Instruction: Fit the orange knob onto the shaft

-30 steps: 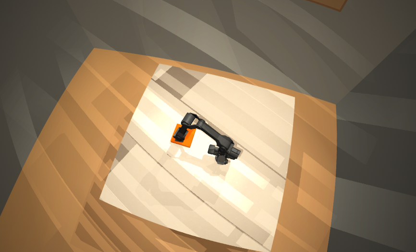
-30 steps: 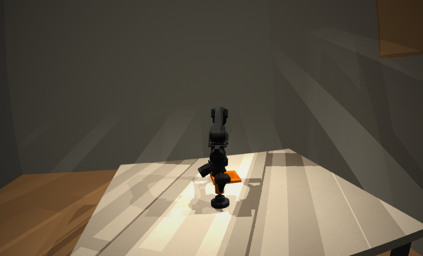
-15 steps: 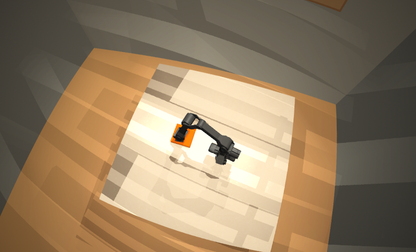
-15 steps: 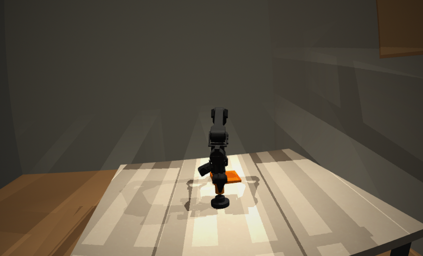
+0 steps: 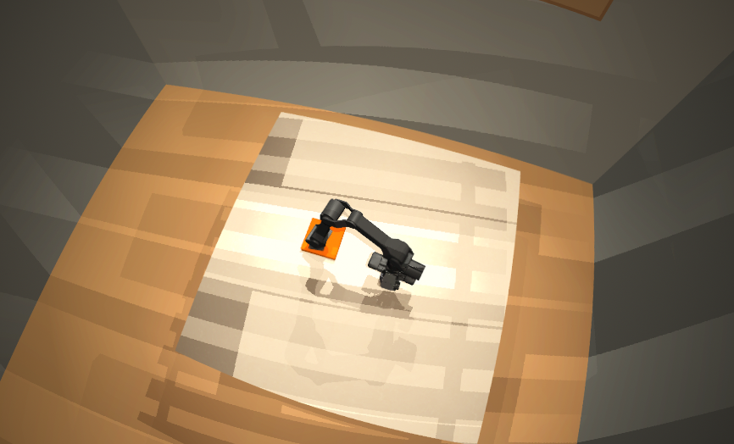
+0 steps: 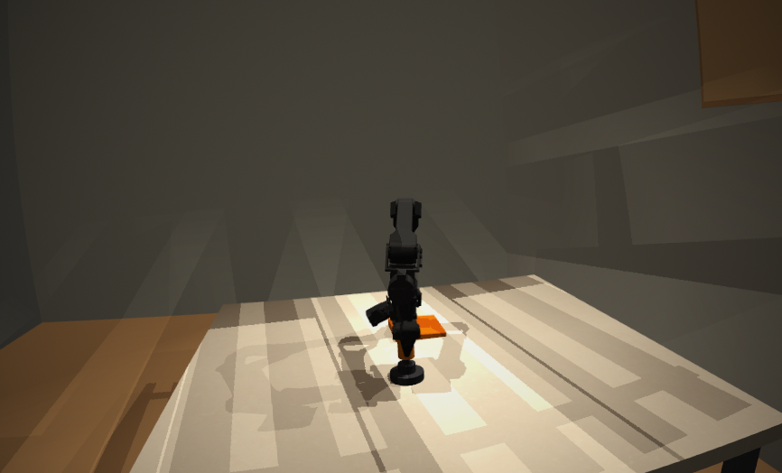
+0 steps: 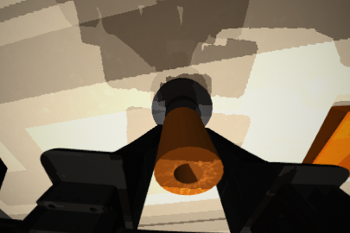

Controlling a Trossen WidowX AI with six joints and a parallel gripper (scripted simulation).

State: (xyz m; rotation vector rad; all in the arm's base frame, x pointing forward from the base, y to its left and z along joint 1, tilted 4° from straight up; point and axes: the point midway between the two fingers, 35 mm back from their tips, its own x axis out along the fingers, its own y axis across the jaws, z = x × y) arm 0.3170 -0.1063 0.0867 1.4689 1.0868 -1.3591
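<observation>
Now: gripper tip 2 cm below the orange knob. From my gripper tip the other things lie so: dark round pedestal: 4 cm below.
</observation>
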